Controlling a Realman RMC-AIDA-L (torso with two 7-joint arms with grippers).
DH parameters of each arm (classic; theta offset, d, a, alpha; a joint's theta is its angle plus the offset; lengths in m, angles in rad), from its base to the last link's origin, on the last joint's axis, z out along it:
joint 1: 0 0.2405 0 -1.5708
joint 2: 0 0 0 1.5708
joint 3: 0 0.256 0 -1.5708
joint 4: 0 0 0 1.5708
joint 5: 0 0.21 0 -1.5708
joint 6: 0 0 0 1.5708
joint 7: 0 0.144 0 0
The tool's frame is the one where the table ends.
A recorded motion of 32 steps. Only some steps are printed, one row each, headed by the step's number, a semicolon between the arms.
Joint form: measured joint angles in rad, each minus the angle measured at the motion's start. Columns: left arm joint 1, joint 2, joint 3, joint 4, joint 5, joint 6, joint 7; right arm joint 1, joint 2, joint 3, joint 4, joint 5, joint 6, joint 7.
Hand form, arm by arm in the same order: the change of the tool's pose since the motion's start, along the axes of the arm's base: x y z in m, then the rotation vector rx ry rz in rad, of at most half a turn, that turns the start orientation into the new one. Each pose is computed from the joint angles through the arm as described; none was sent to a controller.
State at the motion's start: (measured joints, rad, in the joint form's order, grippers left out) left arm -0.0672 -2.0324 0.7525 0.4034 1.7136 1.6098 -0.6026; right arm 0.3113 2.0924 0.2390 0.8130 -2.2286 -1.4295 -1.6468
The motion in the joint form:
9: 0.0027 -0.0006 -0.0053 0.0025 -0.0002 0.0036 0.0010; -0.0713 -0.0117 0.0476 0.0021 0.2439 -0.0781 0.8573
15: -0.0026 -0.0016 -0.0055 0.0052 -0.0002 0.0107 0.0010; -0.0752 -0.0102 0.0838 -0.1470 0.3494 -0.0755 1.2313
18: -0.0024 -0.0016 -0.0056 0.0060 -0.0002 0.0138 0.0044; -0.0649 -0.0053 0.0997 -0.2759 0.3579 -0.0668 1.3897
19: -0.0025 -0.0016 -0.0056 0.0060 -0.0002 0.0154 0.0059; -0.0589 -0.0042 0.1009 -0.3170 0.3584 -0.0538 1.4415
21: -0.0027 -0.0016 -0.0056 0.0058 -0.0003 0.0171 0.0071; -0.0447 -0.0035 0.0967 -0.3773 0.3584 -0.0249 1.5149
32: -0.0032 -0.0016 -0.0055 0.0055 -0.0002 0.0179 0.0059; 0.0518 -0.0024 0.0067 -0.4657 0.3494 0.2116 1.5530
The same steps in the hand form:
9: -0.0002 -0.0005 0.0010 0.0056 -0.0012 0.0004; 0.0449 0.0158 0.0311 -0.3720 0.7943 -0.2948
15: 0.0019 0.0014 0.0012 0.0056 -0.0054 -0.0113; 0.0939 0.0280 0.0439 -0.4380 1.0414 -0.4057
18: 0.0023 0.0013 0.0014 0.0068 -0.0050 -0.0161; 0.1206 0.0329 0.0509 -0.4593 1.0779 -0.4446
19: 0.0025 0.0012 0.0015 0.0072 -0.0052 -0.0183; 0.1287 0.0349 0.0520 -0.4755 1.0854 -0.4640
21: 0.0028 0.0012 0.0015 0.0074 -0.0059 -0.0204; 0.1398 0.0388 0.0526 -0.5068 1.0878 -0.4991
32: 0.0030 0.0013 0.0015 0.0066 -0.0074 -0.0205; 0.1492 0.0603 0.0220 -0.6644 0.9070 -0.6882

